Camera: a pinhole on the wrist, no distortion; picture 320 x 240 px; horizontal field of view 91.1 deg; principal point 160.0 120.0 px. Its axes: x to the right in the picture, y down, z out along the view. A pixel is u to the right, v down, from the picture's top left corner.
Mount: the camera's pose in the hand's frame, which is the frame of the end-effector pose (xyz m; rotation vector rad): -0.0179 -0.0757 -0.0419 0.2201 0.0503 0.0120
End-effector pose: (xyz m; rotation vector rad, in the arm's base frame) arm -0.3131 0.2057 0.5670 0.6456 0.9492 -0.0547
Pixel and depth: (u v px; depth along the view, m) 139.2 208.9 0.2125
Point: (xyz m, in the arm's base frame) -0.1938 0.0900 0.6713
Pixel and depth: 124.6 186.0 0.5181
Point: 0.0096 -0.0784 0.8739
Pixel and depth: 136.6 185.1 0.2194
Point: -0.2054 0.0642 0.6598
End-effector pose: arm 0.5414 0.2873 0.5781 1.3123 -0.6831 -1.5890
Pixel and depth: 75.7 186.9 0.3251
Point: 0.2372 0.4089 0.7279
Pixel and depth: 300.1 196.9 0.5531
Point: 0.0616 -0.2702 0.5725
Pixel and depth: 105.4 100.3 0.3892
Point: 0.1587 0.4473 0.5458
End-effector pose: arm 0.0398 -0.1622 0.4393 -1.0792 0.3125 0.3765
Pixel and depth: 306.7 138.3 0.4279
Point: 0.4738 0.1770 0.5188
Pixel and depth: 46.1 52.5 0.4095
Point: -0.0485 -0.0495 0.9806
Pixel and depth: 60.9 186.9 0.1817
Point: -0.0421 -0.0563 0.5941
